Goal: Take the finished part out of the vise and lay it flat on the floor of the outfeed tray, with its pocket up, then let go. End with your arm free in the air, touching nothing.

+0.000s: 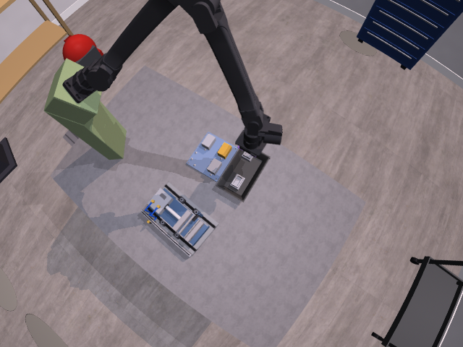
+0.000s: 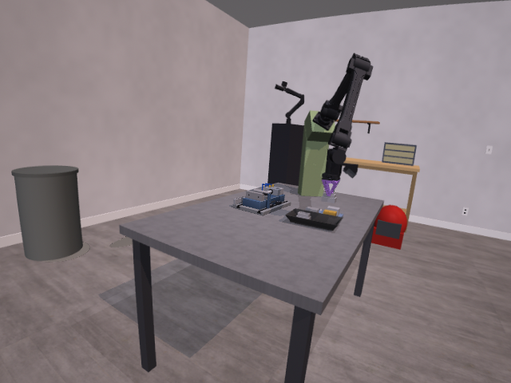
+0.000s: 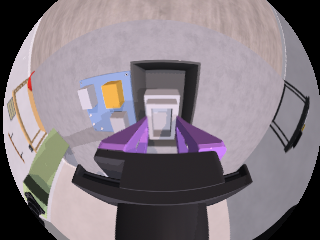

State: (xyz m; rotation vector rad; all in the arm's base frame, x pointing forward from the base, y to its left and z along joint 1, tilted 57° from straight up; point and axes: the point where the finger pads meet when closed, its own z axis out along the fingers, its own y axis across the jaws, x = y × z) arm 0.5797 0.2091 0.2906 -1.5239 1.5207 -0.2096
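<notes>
The orange block is 13 cm below my hand, 11 cm behind it and 4 cm to the right of it. From my hand the other things lie so: blue plate (15 cm below, 14 cm behind, 10 cm to the right).
</notes>
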